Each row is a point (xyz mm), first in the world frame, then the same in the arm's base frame.
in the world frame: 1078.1 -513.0 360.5
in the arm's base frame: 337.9 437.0 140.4
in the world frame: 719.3 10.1 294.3
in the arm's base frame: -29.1 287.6 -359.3
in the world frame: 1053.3 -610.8 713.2
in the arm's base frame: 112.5 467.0 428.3
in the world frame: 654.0 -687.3 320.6
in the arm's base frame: 281.5 -17.0 190.3
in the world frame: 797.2 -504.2 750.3
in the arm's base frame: -76.2 284.7 330.8
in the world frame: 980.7 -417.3 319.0
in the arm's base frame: 279.7 373.9 26.4
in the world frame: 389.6 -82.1 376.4
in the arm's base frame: -180.2 -21.6 -285.2
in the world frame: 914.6 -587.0 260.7
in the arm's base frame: 383.1 238.6 113.4
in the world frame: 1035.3 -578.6 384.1
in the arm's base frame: 336.1 380.7 199.7
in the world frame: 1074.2 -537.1 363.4
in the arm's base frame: 346.5 425.5 160.4
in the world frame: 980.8 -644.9 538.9
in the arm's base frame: 231.0 346.2 337.9
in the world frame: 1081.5 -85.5 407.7
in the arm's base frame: 84.8 606.6 -163.2
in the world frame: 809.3 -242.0 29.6
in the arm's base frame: 336.5 211.4 -311.6
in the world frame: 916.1 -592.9 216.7
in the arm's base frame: 419.9 226.8 91.4
